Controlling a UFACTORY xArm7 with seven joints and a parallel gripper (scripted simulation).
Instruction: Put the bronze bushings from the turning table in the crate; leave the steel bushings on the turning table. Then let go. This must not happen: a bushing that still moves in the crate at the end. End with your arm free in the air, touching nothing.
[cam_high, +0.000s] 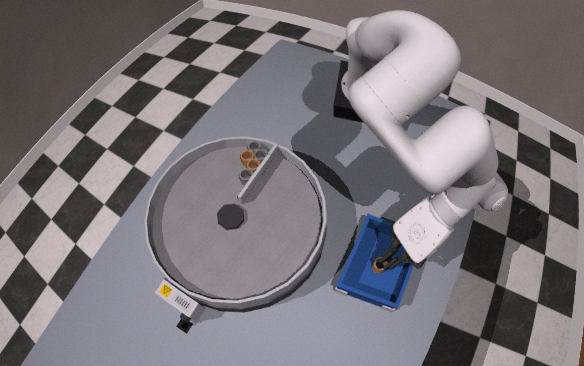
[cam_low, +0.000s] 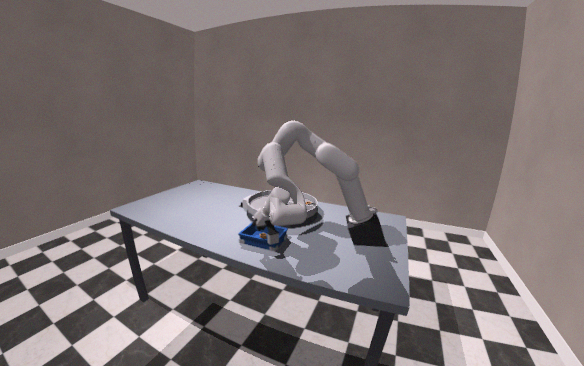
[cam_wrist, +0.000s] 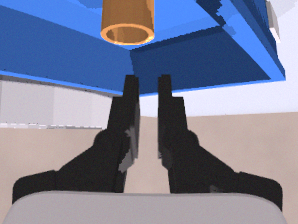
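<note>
The blue crate is 6 cm below my hand and 1 cm to the right of it. Also, from my hand: turning table: 34 cm to the right, 12 cm ahead, 3 cm below.
</note>
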